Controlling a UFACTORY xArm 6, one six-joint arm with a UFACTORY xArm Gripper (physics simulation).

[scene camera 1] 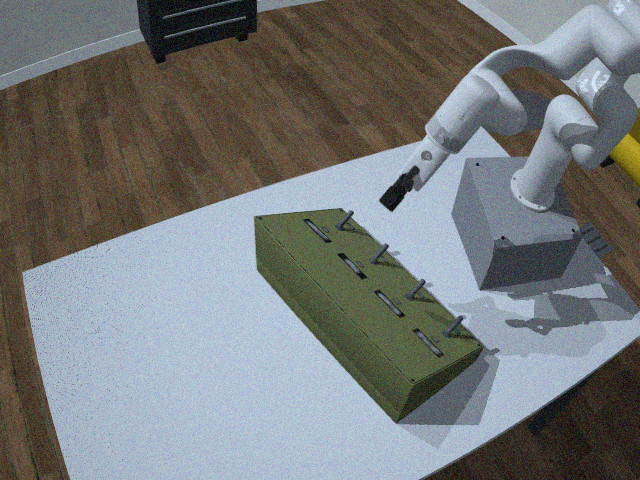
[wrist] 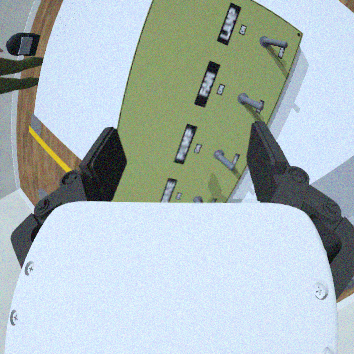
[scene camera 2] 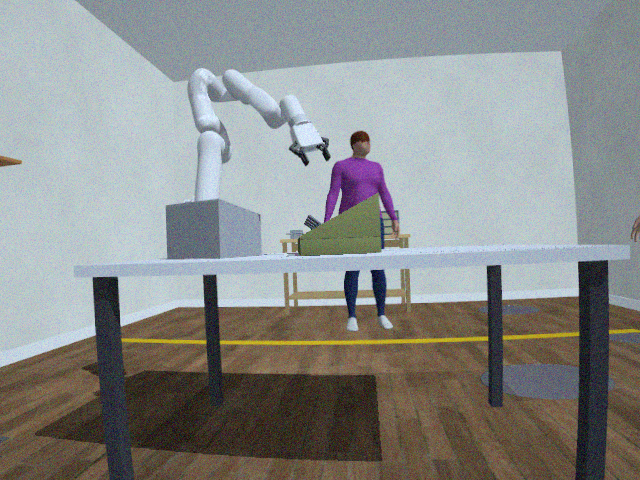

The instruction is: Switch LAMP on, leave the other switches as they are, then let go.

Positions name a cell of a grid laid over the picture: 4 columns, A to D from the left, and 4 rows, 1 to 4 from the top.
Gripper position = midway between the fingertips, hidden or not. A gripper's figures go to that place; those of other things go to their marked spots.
My gripper (scene camera 1: C2) is 1.11 m from the lens. An olive switch panel (scene camera 1: C3) is 1.12 m from the lens.
